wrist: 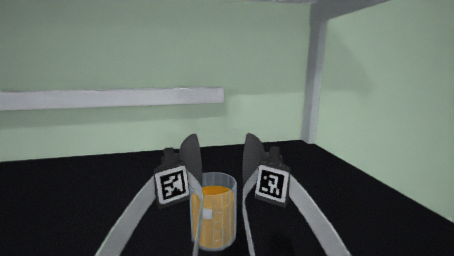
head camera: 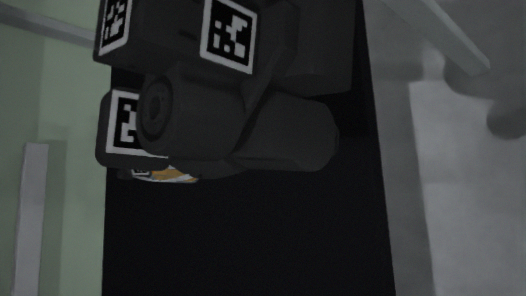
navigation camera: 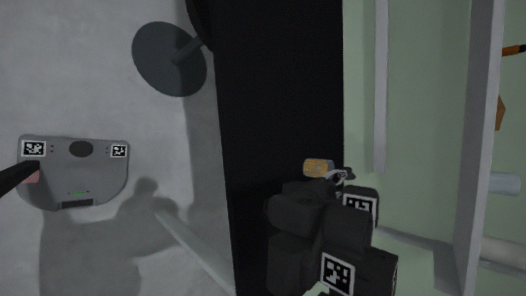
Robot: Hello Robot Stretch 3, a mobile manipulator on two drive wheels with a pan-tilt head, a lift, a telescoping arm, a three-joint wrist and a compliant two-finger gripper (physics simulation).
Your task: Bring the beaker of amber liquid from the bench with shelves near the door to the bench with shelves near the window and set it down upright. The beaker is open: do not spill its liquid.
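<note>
The beaker of amber liquid point(head camera: 174, 174) point(navigation camera: 317, 168) point(wrist: 218, 220) stands upright on the black bench top point(head camera: 240, 240) point(navigation camera: 280, 100) point(wrist: 75, 200), near its wall side. In the wrist view it is low and a little left of centre. My gripper point(wrist: 221, 151) is open, with a narrow gap between its fingertips. The left finger's strip crosses in front of the beaker. The beaker is not gripped; how far it lies from the fingertips is hard to tell. In the head camera view my wrist hides most of the beaker and the fingers.
A grey rail point(head camera: 31, 215) point(navigation camera: 381, 100) point(wrist: 125, 96) runs along the green wall. A grey post point(wrist: 313, 80) stands at the bench's back corner. A shelf edge point(navigation camera: 480, 125) is at the right in the navigation view. A round dark stool point(navigation camera: 155, 55) and my base point(navigation camera: 100, 175) are beside the bench.
</note>
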